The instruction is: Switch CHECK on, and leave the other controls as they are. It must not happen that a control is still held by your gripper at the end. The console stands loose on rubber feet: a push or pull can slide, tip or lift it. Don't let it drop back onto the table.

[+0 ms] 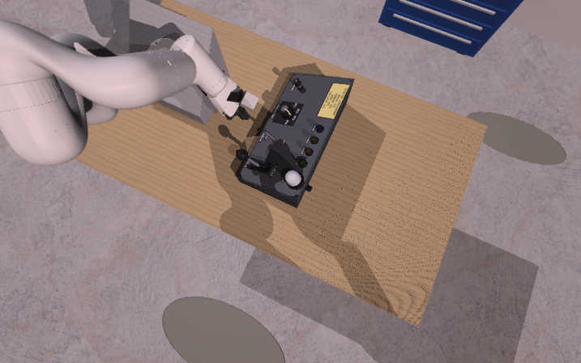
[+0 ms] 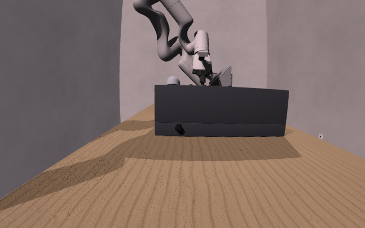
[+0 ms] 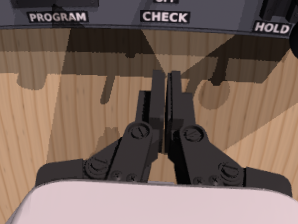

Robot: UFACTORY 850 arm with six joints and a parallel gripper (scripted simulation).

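The check toggle lies 100 mm below my hand and 100 mm ahead of it. Round my hand: black-knobbed lever (120 mm to the right, 80 mm below, 80 mm ahead); then dark console (140 mm ahead, 120 mm below, 70 mm to the left); then rotary selector (120 mm to the left, 110 mm ahead, 90 mm below).
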